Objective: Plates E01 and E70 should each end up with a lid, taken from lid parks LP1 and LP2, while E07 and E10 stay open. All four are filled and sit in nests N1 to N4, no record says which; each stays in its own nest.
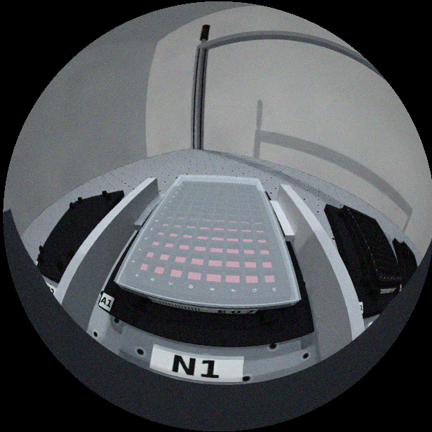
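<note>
A clear lid lies level over a plate with pink wells in the black nest behind the label N1. The code on the plate's front is partly covered by the lid's edge and reads E07. The lid's outline lines up with the plate, resting on it or very close above it; any thin gap is hidden. My gripper is shut on the lid, with a pad at each long side. The fingers reach down on both sides of the plate. Lid parks LP1 and LP2 do not show.
A black nest with small clips stands to the left, beyond the left finger. To the right, a dark plate sits on another black nest, with a further black one at the edge. A post rises at the back.
</note>
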